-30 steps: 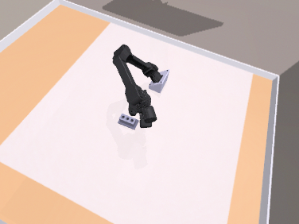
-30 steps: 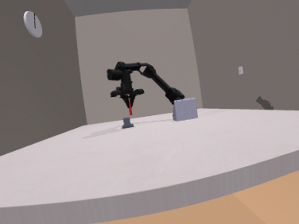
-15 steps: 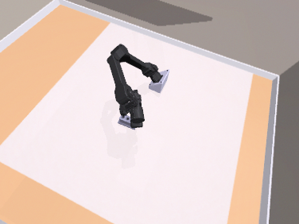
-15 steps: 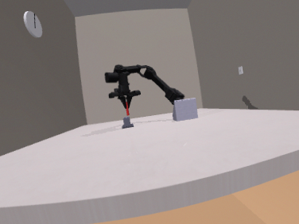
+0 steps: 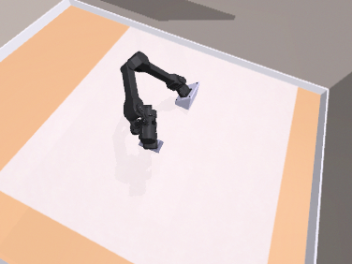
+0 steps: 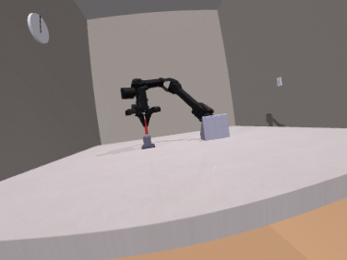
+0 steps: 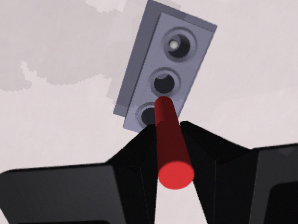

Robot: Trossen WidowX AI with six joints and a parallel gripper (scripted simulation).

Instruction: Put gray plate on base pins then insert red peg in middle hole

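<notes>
My gripper tip is now 7 cm above the gray plate and 1 cm to the left of it. The rest, counted from my gripper tip: red peg: right at my gripper tip; then gray base: 10 cm below, 1 cm to the right.
</notes>
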